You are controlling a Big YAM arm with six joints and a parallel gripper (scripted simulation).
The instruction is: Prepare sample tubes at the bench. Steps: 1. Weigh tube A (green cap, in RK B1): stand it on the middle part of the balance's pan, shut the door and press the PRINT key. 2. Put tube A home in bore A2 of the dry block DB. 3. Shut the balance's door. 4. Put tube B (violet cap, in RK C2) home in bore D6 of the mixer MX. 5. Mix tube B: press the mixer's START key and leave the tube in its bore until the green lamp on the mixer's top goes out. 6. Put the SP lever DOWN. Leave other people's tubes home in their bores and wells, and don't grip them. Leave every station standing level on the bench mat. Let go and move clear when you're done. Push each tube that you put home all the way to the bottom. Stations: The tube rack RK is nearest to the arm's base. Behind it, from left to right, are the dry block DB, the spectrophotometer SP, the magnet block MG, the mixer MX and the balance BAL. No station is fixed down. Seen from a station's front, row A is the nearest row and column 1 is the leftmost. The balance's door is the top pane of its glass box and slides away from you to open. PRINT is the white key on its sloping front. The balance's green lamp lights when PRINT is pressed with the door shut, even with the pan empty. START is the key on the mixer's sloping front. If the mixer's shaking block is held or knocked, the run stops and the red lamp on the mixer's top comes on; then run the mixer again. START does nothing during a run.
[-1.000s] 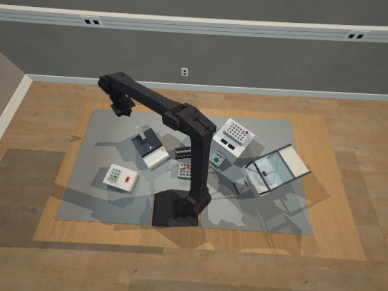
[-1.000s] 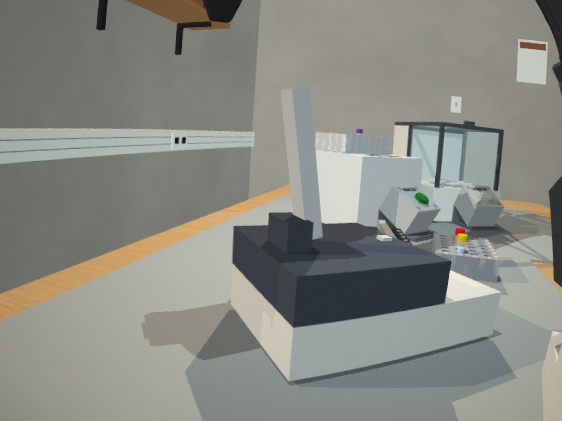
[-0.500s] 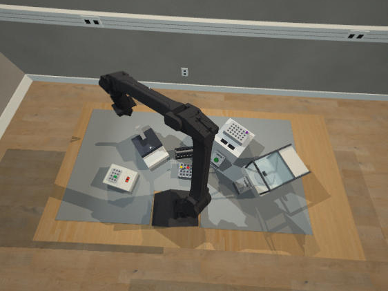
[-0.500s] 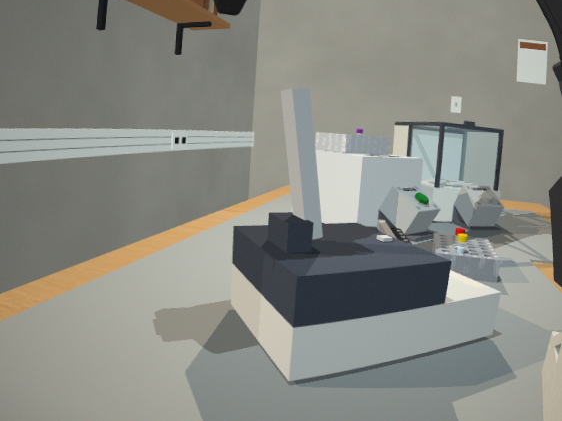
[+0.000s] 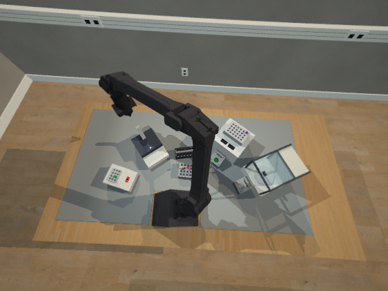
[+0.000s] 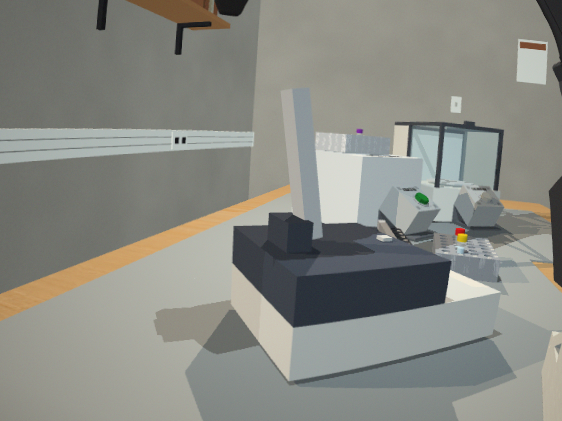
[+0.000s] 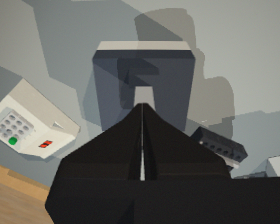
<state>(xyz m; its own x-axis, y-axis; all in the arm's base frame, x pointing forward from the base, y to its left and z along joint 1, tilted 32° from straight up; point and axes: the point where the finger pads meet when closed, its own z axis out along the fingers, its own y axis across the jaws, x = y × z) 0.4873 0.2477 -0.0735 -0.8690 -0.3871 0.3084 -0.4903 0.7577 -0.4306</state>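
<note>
My gripper is now 50 mm past the SP lever, 30 mm to the left of it and 110 mm above it. Round my hand: dry block (280 mm behind, 100 mm to the left, 220 mm below); then rack RK (270 mm behind, 290 mm to the right, 240 mm below); then magnet block (160 mm behind, 280 mm to the right, 240 mm below).
</note>
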